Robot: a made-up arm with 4 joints.
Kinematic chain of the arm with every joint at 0, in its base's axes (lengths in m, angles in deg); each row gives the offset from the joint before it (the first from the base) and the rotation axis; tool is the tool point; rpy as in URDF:
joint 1: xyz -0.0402 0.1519 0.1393 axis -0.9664 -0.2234 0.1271
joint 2: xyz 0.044 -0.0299 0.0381 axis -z
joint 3: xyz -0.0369 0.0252 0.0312 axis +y
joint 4: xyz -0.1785 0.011 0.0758 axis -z
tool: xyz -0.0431 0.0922 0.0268 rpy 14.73 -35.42 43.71
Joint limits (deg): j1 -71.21..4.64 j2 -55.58..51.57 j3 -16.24..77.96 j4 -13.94..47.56
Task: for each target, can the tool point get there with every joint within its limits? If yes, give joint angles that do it. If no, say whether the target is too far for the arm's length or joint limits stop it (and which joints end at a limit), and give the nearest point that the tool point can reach.
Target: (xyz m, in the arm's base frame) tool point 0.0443 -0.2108 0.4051
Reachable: no: too far | nearest point 0.0314 -0.1194 0.3403 | short by 0.113 m
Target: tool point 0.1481 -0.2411 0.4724
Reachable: no: too far | nearest point 0.0995 -0.0955 0.3502 | short by 0.196 m
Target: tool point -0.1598 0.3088 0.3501
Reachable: yes | joints -8.57 21.72 2.81 8.06
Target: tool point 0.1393 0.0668 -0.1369
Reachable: no: joint limits stop it (at a limit: joint 1, joint 2, joint 3, joint 4) | nearest point 0.1552 -0.0474 0.1873 | short by 0.344 m
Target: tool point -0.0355 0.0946 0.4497
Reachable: yes | joints -27.94 -14.26 62.34 8.04
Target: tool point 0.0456 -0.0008 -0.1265
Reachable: no: joint limits stop it (at a limit: joint 1, joint 2, joint 3, joint 4) | nearest point 0.1552 -0.0474 0.1873 | short by 0.336 m
